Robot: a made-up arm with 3 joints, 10 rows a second.
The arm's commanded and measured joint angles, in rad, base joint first. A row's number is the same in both.
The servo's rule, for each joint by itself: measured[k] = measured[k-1] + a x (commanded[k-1-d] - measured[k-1]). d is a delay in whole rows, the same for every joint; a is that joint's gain. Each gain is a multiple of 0.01, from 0.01 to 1. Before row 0 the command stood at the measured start. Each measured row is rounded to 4 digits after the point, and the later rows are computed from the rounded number. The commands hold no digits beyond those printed.
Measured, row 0: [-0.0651 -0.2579 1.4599]
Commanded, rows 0 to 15: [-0.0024 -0.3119 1.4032]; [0.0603 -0.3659 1.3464]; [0.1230 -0.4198 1.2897]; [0.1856 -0.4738 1.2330]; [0.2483 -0.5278 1.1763]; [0.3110 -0.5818 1.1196]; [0.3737 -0.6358 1.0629]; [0.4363 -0.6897 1.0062]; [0.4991 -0.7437 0.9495]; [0.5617 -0.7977 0.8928]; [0.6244 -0.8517 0.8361]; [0.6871 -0.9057 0.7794]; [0.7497 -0.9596 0.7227]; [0.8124 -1.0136 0.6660]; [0.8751 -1.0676 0.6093]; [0.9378 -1.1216 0.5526]
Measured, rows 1 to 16: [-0.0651 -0.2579 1.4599]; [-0.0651 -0.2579 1.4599]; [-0.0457 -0.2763 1.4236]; [-0.0128 -0.3068 1.3742]; [0.0293 -0.3452 1.3201]; [0.0778 -0.3889 1.2644]; [0.1307 -0.4361 1.2080]; [0.1866 -0.4856 1.1514]; [0.2446 -0.5367 1.0948]; [0.3040 -0.5887 1.0381]; [0.3645 -0.6414 0.9814]; [0.4256 -0.6945 0.9247]; [0.4872 -0.7479 0.8680]; [0.5492 -0.8016 0.8113]; [0.6114 -0.8553 0.7546]; [0.6737 -0.9091 0.6979]
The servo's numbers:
d 2
a 0.31 0.34 0.64

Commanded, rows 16 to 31: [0.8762 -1.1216 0.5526]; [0.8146 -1.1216 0.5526]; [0.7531 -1.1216 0.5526]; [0.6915 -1.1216 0.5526]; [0.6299 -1.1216 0.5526]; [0.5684 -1.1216 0.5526]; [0.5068 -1.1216 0.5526]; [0.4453 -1.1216 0.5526]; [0.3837 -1.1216 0.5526]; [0.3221 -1.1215 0.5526]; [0.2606 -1.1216 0.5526]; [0.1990 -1.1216 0.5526]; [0.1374 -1.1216 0.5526]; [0.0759 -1.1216 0.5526]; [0.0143 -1.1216 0.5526]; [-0.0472 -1.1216 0.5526]
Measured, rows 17 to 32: [0.7361 -0.9630 0.6412]; [0.7986 -1.0169 0.5845]; [0.8227 -1.0525 0.5641]; [0.8202 -1.0760 0.5567]; [0.7994 -1.0915 0.5541]; [0.7660 -1.1017 0.5531]; [0.7238 -1.1085 0.5528]; [0.6756 -1.1130 0.5527]; [0.6233 -1.1159 0.5526]; [0.5681 -1.1178 0.5526]; [0.5109 -1.1191 0.5526]; [0.4524 -1.1199 0.5526]; [0.3929 -1.1205 0.5526]; [0.3328 -1.1209 0.5526]; [0.2722 -1.1211 0.5526]; [0.2113 -1.1213 0.5526]
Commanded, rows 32 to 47: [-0.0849 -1.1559 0.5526]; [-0.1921 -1.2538 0.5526]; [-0.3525 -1.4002 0.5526]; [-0.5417 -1.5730 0.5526]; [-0.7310 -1.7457 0.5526]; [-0.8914 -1.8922 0.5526]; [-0.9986 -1.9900 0.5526]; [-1.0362 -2.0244 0.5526]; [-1.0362 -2.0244 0.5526]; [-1.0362 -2.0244 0.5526]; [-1.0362 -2.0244 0.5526]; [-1.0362 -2.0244 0.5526]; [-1.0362 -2.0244 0.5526]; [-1.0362 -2.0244 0.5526]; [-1.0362 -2.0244 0.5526]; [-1.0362 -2.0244 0.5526]
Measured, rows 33 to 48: [0.1502 -1.1214 0.5526]; [0.0890 -1.1215 0.5526]; [0.0351 -1.1332 0.5526]; [-0.0353 -1.1742 0.5526]; [-0.1336 -1.2510 0.5526]; [-0.2601 -1.3605 0.5526]; [-0.4061 -1.4915 0.5526]; [-0.5565 -1.6277 0.5526]; [-0.6936 -1.7509 0.5526]; [-0.7998 -1.8439 0.5526]; [-0.8731 -1.9053 0.5526]; [-0.9237 -1.9458 0.5526]; [-0.9586 -1.9725 0.5526]; [-0.9827 -1.9901 0.5526]; [-0.9993 -2.0018 0.5526]; [-1.0107 -2.0095 0.5526]
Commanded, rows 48 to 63: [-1.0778 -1.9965 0.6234]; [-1.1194 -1.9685 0.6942]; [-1.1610 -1.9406 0.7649]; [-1.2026 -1.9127 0.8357]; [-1.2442 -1.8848 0.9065]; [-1.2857 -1.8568 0.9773]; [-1.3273 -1.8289 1.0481]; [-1.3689 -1.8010 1.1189]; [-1.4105 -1.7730 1.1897]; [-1.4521 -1.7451 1.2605]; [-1.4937 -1.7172 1.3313]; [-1.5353 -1.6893 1.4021]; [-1.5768 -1.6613 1.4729]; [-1.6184 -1.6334 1.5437]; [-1.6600 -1.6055 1.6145]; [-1.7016 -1.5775 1.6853]
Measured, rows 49 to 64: [-1.0186 -2.0146 0.5526]; [-1.0241 -2.0179 0.5526]; [-1.0407 -2.0106 0.5979]; [-1.0651 -1.9963 0.6595]; [-1.0948 -1.9774 0.7270]; [-1.1282 -1.9554 0.7966]; [-1.1642 -1.9314 0.8669]; [-1.2019 -1.9060 0.9376]; [-1.2408 -1.8798 1.0083]; [-1.2805 -1.8530 1.0791]; [-1.3208 -1.8258 1.1499]; [-1.3615 -1.7984 1.2207]; [-1.4025 -1.7708 1.2915]; [-1.4437 -1.7431 1.3623]; [-1.4850 -1.7153 1.4331]; [-1.5264 -1.6875 1.5039]
